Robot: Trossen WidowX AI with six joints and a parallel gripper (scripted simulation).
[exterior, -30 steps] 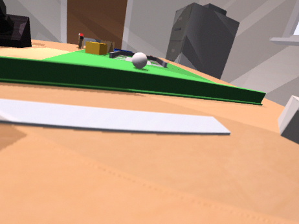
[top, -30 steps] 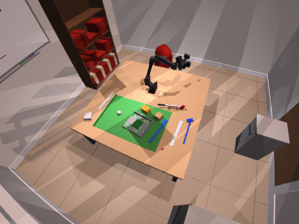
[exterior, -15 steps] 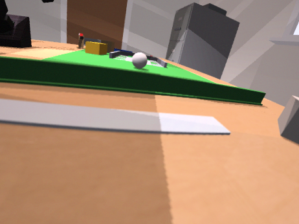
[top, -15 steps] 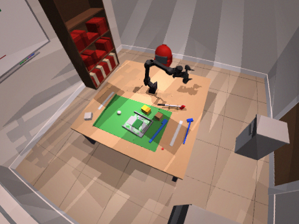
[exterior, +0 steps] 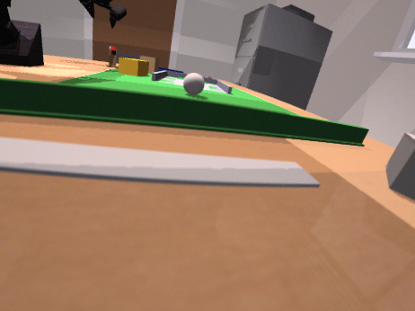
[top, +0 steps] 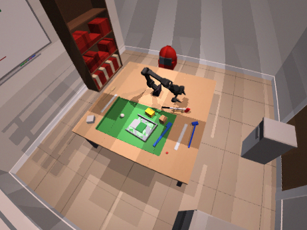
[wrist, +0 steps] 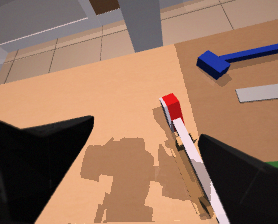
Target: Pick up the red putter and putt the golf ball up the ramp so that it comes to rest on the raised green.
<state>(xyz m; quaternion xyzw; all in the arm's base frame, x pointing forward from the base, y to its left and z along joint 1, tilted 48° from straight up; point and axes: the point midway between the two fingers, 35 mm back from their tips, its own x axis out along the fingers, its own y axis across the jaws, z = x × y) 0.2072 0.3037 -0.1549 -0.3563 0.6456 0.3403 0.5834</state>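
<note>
Right now the red putter is 120 mm below my gripper tip, 60 mm to the right of it and 40 mm ahead of it. Round my gripper tip: brown block (200 mm ahead, 170 mm to the right, 140 mm below); blue putter (270 mm ahead, 160 mm below, 150 mm to the left); yellow block (330 mm to the right, 150 mm below, 130 mm ahead).
</note>
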